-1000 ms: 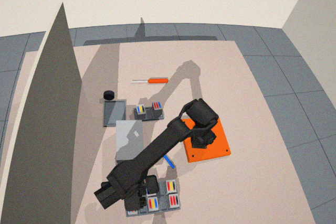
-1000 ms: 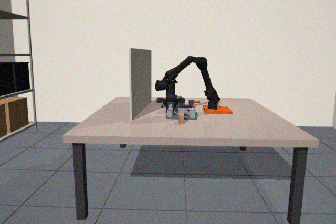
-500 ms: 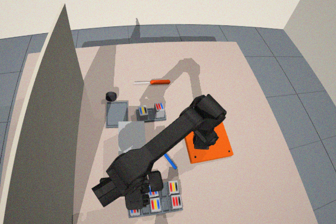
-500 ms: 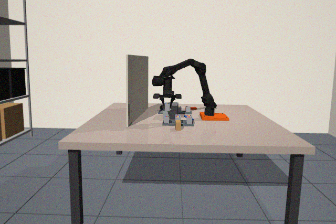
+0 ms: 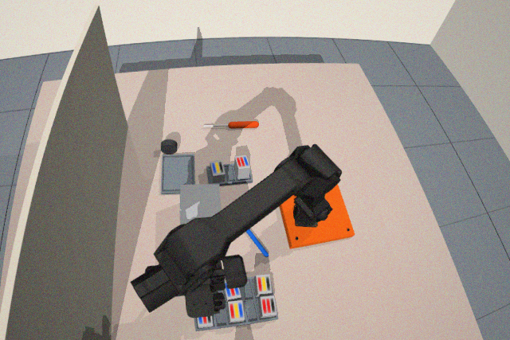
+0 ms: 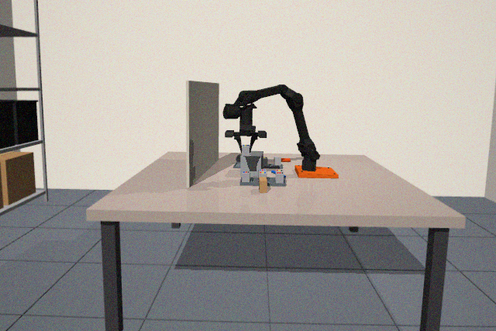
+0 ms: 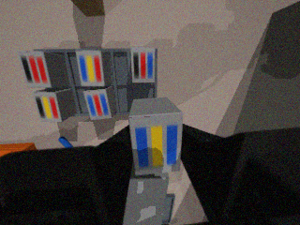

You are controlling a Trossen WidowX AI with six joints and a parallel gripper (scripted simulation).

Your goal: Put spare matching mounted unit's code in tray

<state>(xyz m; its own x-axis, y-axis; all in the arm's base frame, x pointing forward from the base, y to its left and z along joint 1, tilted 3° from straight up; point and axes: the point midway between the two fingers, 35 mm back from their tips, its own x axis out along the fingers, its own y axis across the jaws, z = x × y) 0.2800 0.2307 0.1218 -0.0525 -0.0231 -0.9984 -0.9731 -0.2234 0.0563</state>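
Right now my gripper tip is 90 mm short of the dark grey tray, 340 mm to the left of it and 130 mm above it. The rest, counted from my gripper tip: tan block (110 mm behind, 150 mm to the left, 110 mm below); then small grey spare (20 mm above); then grey mounted unit (10 mm ahead, 180 mm to the right, 80 mm below).
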